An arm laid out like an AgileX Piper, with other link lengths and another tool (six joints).
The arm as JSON. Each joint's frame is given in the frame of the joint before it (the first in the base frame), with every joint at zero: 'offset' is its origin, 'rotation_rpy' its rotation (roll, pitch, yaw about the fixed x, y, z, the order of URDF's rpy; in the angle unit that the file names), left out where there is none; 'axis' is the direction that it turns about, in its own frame. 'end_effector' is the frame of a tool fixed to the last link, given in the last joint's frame.
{
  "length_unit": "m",
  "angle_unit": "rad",
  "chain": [
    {
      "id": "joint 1",
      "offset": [
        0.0,
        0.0,
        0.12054
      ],
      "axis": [
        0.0,
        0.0,
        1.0
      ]
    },
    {
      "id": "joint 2",
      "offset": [
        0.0,
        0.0,
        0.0
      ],
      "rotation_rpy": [
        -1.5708,
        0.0,
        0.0
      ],
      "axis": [
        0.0,
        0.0,
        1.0
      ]
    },
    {
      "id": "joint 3",
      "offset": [
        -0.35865,
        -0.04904,
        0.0
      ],
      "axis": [
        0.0,
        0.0,
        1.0
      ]
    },
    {
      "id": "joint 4",
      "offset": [
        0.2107,
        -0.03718,
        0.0
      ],
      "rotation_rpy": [
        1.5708,
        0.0,
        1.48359
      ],
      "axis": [
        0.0,
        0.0,
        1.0
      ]
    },
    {
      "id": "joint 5",
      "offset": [
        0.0,
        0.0,
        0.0
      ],
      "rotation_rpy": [
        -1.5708,
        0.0,
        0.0
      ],
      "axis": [
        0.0,
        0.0,
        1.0
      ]
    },
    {
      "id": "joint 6",
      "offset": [
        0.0,
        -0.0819,
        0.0
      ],
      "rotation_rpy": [
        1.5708,
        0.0,
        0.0
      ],
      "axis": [
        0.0,
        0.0,
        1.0
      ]
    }
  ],
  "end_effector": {
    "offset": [
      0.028,
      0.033,
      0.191
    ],
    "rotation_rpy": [
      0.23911,
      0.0,
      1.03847
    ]
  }
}
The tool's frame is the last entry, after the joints.
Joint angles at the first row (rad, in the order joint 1, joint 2, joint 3, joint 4, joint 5, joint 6):
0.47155, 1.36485, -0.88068, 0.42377, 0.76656, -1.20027
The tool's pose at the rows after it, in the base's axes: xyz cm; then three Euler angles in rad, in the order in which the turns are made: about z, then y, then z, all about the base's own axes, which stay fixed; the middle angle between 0 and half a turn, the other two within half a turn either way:
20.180 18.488 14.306 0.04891 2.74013 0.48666
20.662 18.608 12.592 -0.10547 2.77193 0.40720
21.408 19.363 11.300 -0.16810 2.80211 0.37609
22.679 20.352 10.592 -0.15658 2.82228 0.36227
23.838 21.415 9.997 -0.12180 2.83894 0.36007
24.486 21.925 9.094 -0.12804 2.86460 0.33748
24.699 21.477 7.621 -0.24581 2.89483 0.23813
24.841 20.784 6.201 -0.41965 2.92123 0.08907
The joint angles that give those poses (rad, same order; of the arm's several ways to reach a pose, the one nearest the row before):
0.53508, 1.43012, -0.88102, 0.33840, 0.71397, -1.20267
0.57699, 1.49295, -0.88601, 0.28034, 0.69299, -1.20266
0.59814, 1.56112, -0.91175, 0.26375, 0.68405, -1.20266
0.59812, 1.62197, -0.95640, 0.26376, 0.68230, -1.17656
0.59813, 1.67508, -0.99967, 0.26813, 0.68033, -1.14182
0.59813, 1.72215, -1.02661, 0.26636, 0.68239, -1.12261
0.59816, 1.76545, -1.02662, 0.24347, 0.67731, -1.12466
0.59812, 1.80657, -1.02661, 0.21111, 0.67695, -1.12470

